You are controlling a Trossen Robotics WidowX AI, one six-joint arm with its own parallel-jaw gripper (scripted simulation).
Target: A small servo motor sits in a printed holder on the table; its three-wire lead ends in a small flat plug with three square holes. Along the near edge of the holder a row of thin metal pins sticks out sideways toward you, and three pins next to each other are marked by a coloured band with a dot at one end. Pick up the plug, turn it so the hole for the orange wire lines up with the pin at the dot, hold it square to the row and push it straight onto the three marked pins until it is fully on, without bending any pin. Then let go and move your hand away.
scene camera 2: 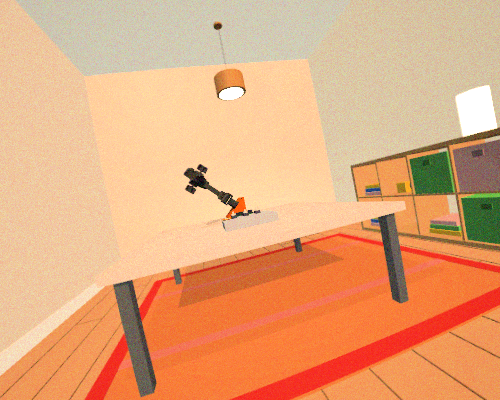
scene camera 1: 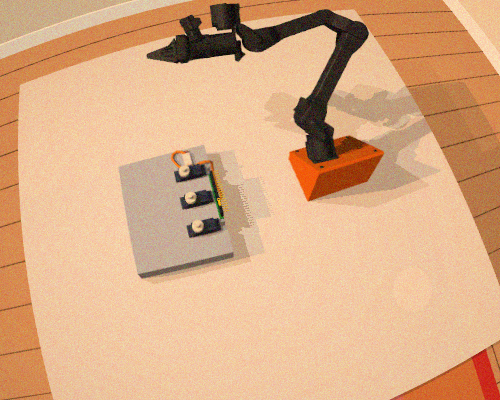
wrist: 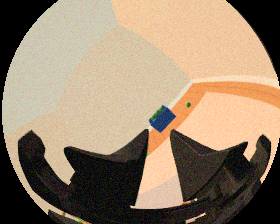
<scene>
I see my gripper (scene camera 1: 147, 56) and a grey holder (scene camera 1: 156, 223).
My gripper also shows in the wrist view (wrist: 159, 133). The grey holder is seen too in the wrist view (wrist: 168, 194).
</scene>
